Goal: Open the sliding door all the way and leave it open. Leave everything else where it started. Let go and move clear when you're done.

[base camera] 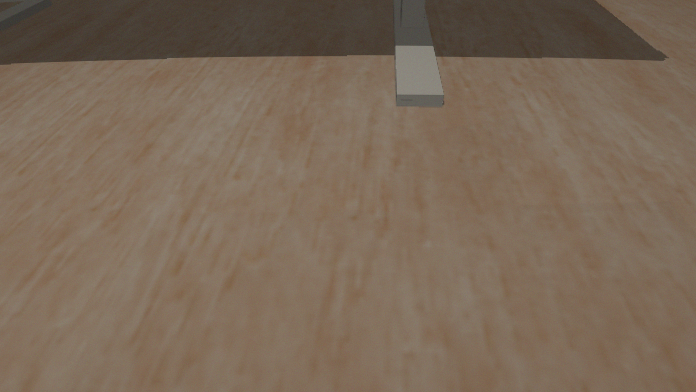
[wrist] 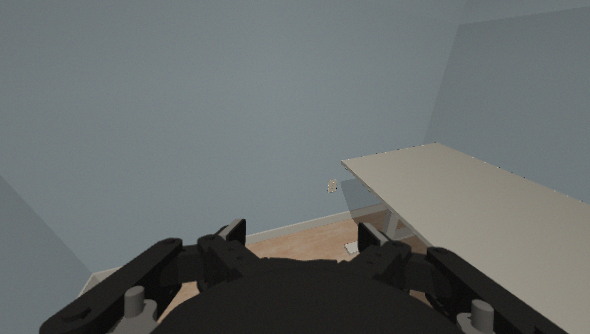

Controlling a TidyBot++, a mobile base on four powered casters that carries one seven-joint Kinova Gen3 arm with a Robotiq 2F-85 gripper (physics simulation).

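Frame: origin at the arm's base, x ahead, y left, z up, level; metres.
Seen in the pictures: gripper, between the fingertips: (wrist: pixel 301 233).
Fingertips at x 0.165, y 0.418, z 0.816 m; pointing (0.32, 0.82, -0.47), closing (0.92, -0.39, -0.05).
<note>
A point is followed by its place in that frame.
My gripper (wrist: pixel 301 233) {x 0.165, y 0.418, z 0.816 m} is open, with its two fingers wide apart and no thing between them. In the wrist view it is in front of a blue-grey wall and a strip of wooden floor. The sliding door does not show in the base camera view or in the wrist view. The gripper does not show in the base camera view.
A pale table top (wrist: pixel 480 200) {x 1.123, y 0.685, z 0.324 m} spans the right of the wrist view. A small pale plate (wrist: pixel 332 186) {x 0.827, y 1.429, z 0.001 m} is on the wall (wrist: pixel 225 100) {x 0.167, y 1.494, z 0.724 m}. A flat white item (wrist: pixel 352 247) lies on the floor (wrist: pixel 295 247) {x 0.449, y 1.311, z -0.396 m}. A table foot bar (base camera: pixel 419 70) rests on the floor ahead.
</note>
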